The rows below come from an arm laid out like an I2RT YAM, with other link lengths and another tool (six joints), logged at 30 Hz.
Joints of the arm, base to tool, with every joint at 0 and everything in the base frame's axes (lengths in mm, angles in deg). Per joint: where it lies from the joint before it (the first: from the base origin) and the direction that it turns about. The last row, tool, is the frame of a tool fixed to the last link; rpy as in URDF.
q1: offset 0 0 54.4 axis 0 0 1
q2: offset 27.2 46.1 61.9 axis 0 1 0
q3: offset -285.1 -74.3 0 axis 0 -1 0
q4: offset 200.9 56.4 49.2 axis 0 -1 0
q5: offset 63.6 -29.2 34.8 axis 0 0 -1
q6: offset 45.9 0 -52.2 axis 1 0 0
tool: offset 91 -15 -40 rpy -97.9 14.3 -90
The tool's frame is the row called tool.
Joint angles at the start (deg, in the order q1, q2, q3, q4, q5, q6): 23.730 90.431 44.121 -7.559 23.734 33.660
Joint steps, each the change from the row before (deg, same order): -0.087 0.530 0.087 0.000 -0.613 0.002; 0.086 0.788 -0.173 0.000 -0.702 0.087; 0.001 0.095 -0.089 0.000 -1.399 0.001; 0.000 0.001 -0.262 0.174 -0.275 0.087; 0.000 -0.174 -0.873 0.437 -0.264 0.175; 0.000 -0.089 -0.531 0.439 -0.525 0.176; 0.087 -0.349 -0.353 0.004 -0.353 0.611; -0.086 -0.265 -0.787 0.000 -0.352 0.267
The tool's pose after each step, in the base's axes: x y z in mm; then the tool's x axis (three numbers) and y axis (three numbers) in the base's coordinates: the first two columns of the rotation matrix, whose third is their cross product. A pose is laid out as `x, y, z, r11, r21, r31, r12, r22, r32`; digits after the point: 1 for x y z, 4 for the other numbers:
266.0, 66.4, 97.3, -0.4461, -0.8676, -0.2197, -0.6996, 0.4912, -0.5189
264.4, 68.0, 92.8, -0.4438, -0.8701, -0.2141, -0.7131, 0.4877, -0.5037
263.2, 70.9, 91.2, -0.4342, -0.8725, -0.2242, -0.7253, 0.4862, -0.4874
262.3, 71.3, 90.2, -0.4335, -0.8723, -0.2264, -0.7274, 0.4870, -0.4834
259.2, 70.7, 87.7, -0.4345, -0.8716, -0.2272, -0.7301, 0.4885, -0.4778
257.6, 71.5, 86.1, -0.4327, -0.8707, -0.2337, -0.7328, 0.4907, -0.4714
255.7, 72.4, 85.8, -0.4358, -0.8666, -0.2430, -0.7316, 0.4984, -0.4651
251.8, 71.3, 83.6, -0.4397, -0.8649, -0.2420, -0.7354, 0.5014, -0.4559

